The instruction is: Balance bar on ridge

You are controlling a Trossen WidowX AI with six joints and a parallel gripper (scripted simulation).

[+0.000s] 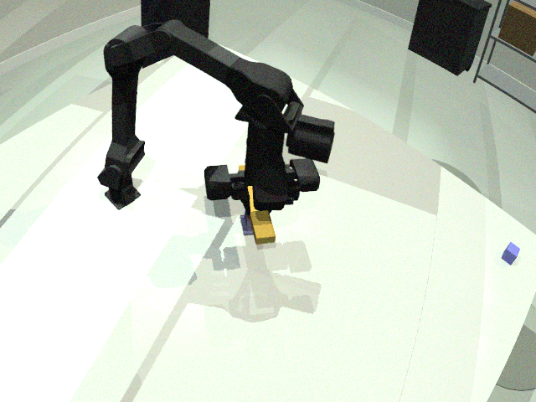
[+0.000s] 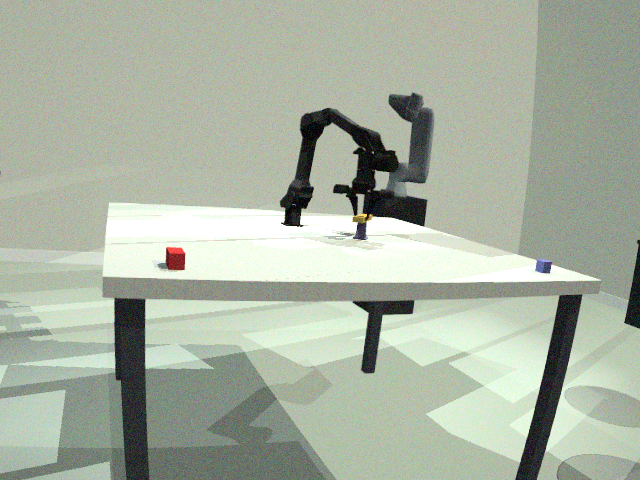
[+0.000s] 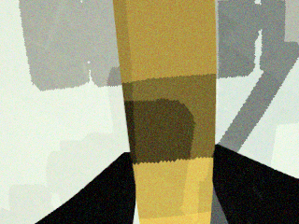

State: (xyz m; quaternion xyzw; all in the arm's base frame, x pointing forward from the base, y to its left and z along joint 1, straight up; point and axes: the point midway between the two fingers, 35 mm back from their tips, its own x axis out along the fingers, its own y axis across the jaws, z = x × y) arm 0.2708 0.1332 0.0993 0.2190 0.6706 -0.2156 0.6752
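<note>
Right now the yellow bar is 2 cm to the left of my gripper tip and 2 cm behind it. From my gripper tip the other things lie so: red cube: 63 cm to the right, 47 cm ahead, 5 cm below; small blue cube: 47 cm ahead, 37 cm to the left, 5 cm below.
</note>
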